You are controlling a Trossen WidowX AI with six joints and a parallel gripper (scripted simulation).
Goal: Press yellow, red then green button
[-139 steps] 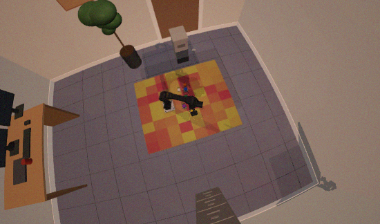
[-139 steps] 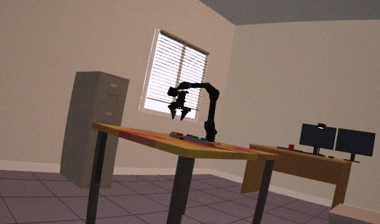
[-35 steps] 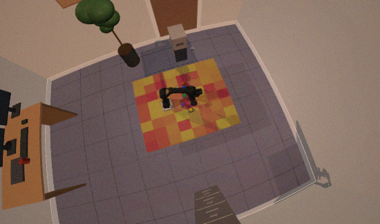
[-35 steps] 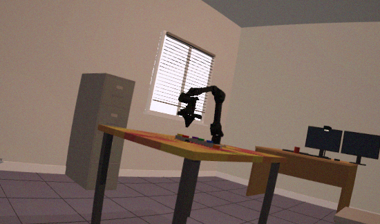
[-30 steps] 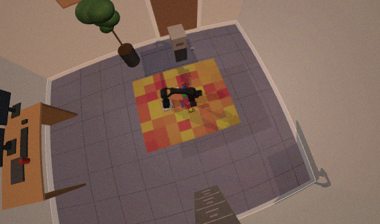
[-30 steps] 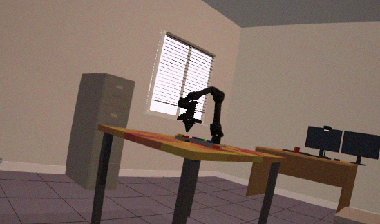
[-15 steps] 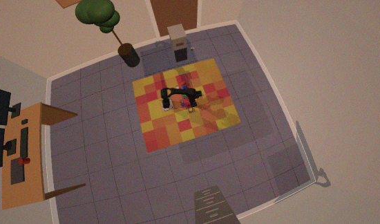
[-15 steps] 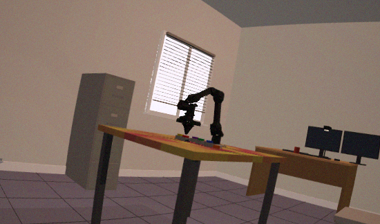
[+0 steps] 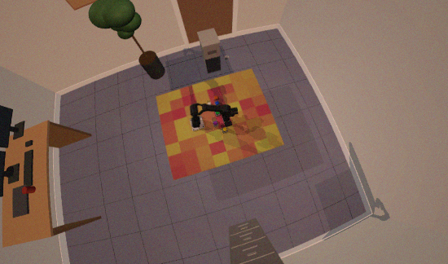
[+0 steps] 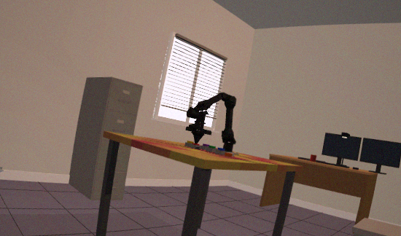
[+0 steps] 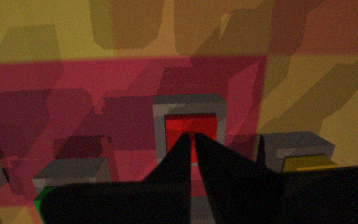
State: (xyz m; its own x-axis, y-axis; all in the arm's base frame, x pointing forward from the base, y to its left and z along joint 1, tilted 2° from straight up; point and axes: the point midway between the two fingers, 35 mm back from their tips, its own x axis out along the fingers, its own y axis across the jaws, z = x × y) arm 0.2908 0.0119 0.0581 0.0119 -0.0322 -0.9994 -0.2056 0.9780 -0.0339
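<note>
Right now my gripper tip is 1 cm above the red button. Round my gripper tip: green button (8 cm to the left, 7 cm behind); then purple button (10 cm behind, 3 cm to the right); then blue button (18 cm to the left, 7 cm behind).
</note>
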